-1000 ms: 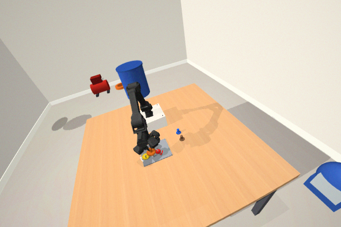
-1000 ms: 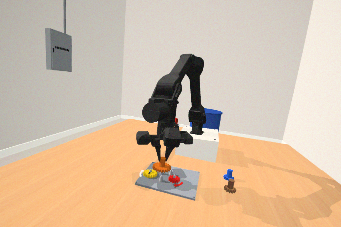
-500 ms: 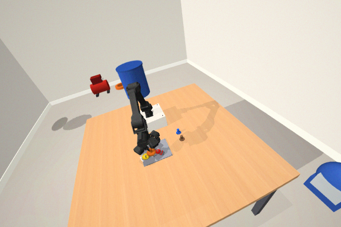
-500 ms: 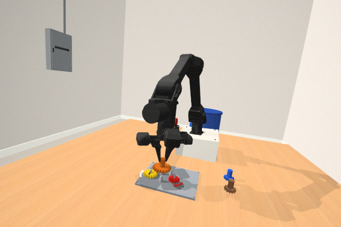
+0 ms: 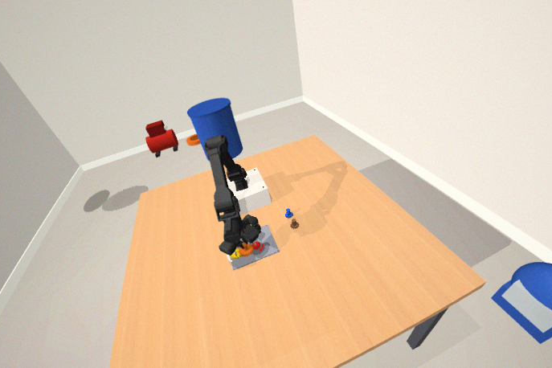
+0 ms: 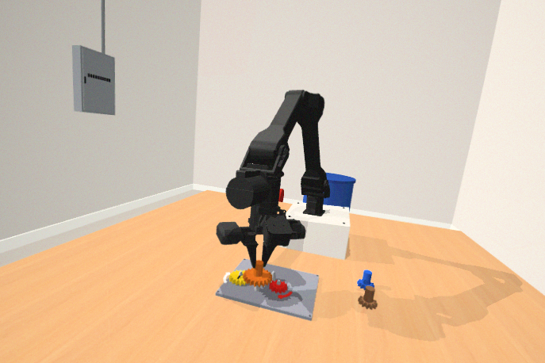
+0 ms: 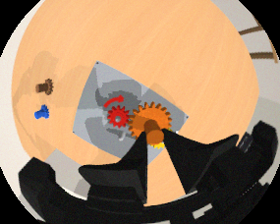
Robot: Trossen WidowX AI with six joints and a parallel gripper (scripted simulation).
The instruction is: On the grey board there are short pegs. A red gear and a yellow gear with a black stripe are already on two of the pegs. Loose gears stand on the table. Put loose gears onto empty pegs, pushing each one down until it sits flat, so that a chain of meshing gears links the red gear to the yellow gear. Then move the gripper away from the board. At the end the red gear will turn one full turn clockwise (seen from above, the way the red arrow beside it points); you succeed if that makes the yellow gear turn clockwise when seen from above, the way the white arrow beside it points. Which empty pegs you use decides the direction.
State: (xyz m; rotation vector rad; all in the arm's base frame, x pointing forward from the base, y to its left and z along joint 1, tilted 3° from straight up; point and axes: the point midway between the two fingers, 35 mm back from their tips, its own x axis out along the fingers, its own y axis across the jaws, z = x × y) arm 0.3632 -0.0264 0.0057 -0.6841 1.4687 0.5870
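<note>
Right now my gripper tip is 50 mm above the red gear, 40 mm to the right of it and 30 mm past it. Also, from my gripper tip: brown gear (230 mm to the left, 90 mm behind, 50 mm below); then yellow gear (50 mm to the right, 50 mm below, 20 mm behind); then orange gear (10 mm below).
</note>
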